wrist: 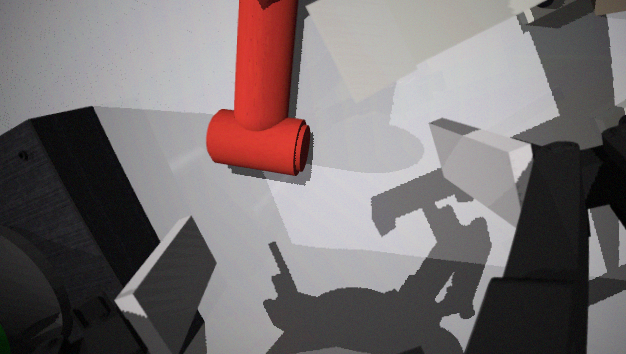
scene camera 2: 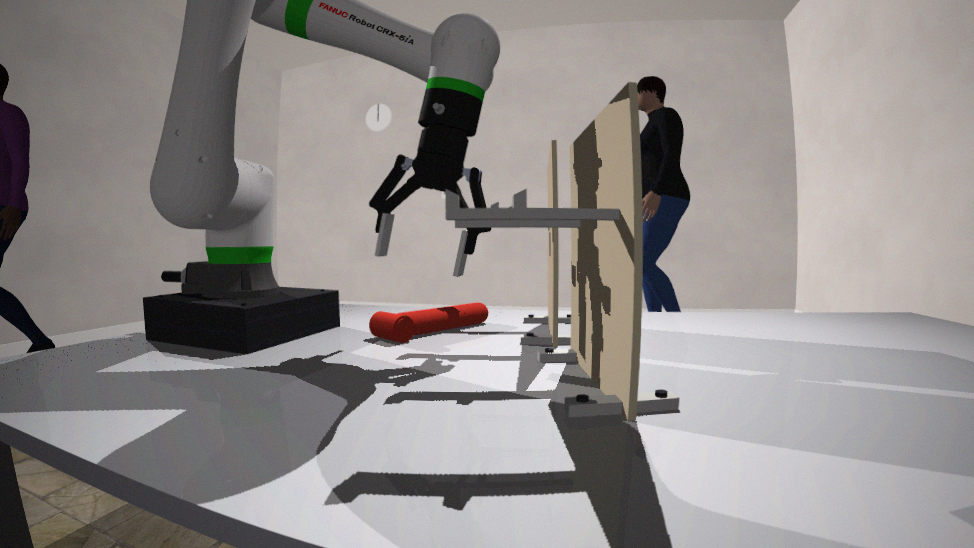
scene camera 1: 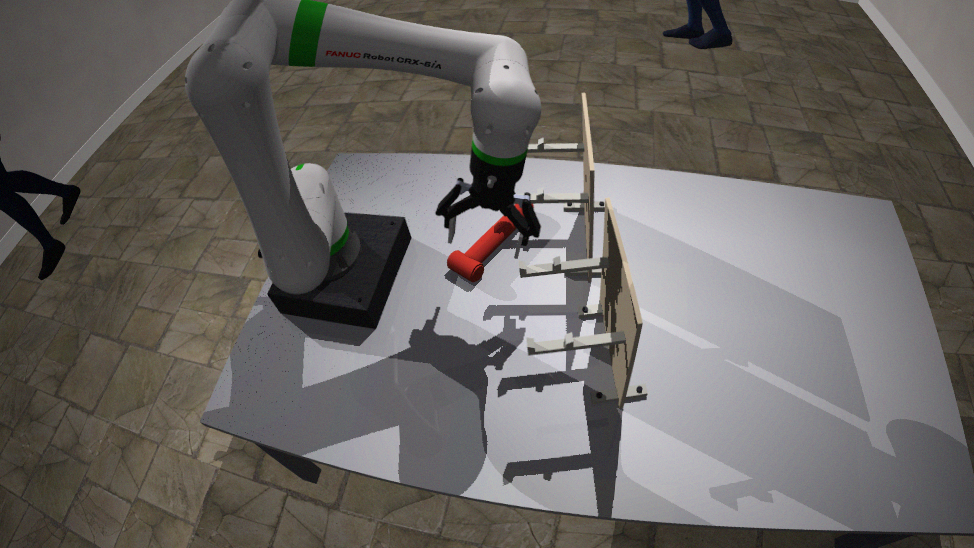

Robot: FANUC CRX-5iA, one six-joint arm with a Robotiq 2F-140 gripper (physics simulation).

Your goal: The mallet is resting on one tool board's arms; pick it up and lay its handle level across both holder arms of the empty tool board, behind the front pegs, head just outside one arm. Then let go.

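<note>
The red mallet (scene camera 1: 485, 246) (scene camera 2: 442, 320) (wrist: 262, 65) lies flat on the table, off both boards' arms, its head toward the robot base side and its handle toward the far board. My gripper (scene camera 1: 485, 241) (scene camera 2: 420, 263) (wrist: 317, 196) is open and empty, tilted, high above the mallet. The near tool board (scene camera 1: 631, 327) (scene camera 2: 616, 272) stands upright with two bare holder arms (scene camera 1: 582, 342) (scene camera 2: 504, 216). The far tool board (scene camera 1: 589, 170) (scene camera 2: 553, 238) also has two bare arms (scene camera 1: 561, 147). The handle's far end is cut off in the wrist view.
The black robot base (scene camera 1: 340, 299) (scene camera 2: 238, 327) (wrist: 75, 165) stands left of the mallet. A pale holder arm (wrist: 370, 45) reaches into the top of the wrist view, right of the handle. In the second scene view, the right finger overlaps the near board's arm. Board feet (scene camera 2: 592, 406) rest on the table.
</note>
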